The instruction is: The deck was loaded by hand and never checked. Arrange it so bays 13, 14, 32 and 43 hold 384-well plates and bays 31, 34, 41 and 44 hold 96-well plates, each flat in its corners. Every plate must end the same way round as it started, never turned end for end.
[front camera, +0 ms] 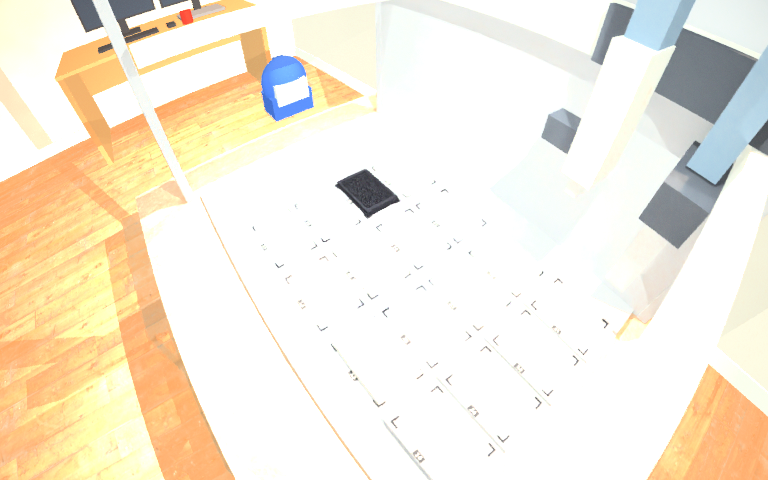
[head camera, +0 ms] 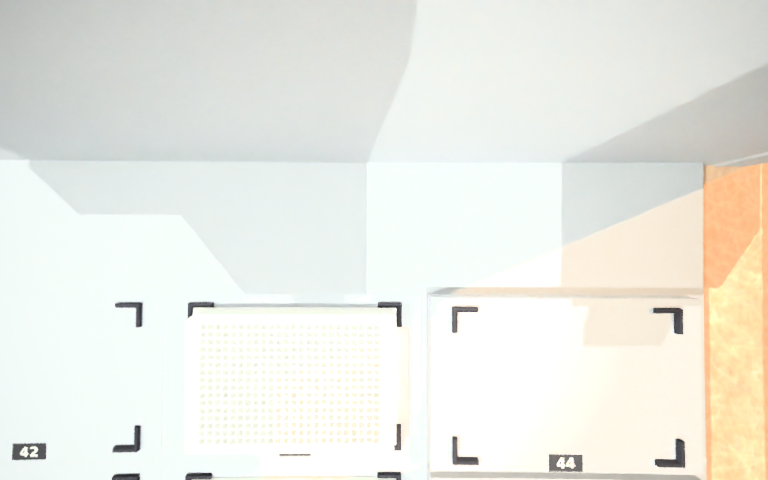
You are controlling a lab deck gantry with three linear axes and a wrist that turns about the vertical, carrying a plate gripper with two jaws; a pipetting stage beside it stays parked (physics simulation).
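Frame: origin at the robot's base, x back, y down, z right, level; millimetres.
Where they show: gripper, between the fingertips: (front camera: pixel 627 265); robot's base, origin of its link: (front camera: pixel 254 227).
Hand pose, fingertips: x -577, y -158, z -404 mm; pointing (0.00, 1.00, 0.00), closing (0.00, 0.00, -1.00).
Things, the pixels of their top centre, and the offset from my fingertips. "spot": a spot on its surface instead.
- Bay 44, a spot on its surface: (head camera: pixel 509 384) spot: dx +54, dy +143, dz +41 mm
- bay 42, a spot on its surface: (head camera: pixel 73 379) spot: dx +323, dy +158, dz +42 mm
- black plate, centre of its top: (front camera: pixel 366 188) dx +513, dy +143, dz +147 mm
In the head camera view a pale plate with a fine grid of many small wells (head camera: pixel 289 384) lies between bays 42 and 44, at bay 43's place. Two right corner marks and part of the upper left one show; the lower left is hidden. Bay 44 (head camera: pixel 509 384) shows four corner marks and no plate. Part of bay 42 (head camera: pixel 73 379) shows at the left. In the front camera view a black plate (front camera: pixel 368 191) lies towards the back left of the deck; its wells and bay number cannot be read. My gripper's jaws cannot be made out.
A blue column (front camera: pixel 730 127) with a dark block (front camera: pixel 676 209) stands over the deck's right side in the front camera view. Another blue and white column (front camera: pixel 617 101) is behind it. Overexposure washes out much of the deck. A low ledge borders bay 44.
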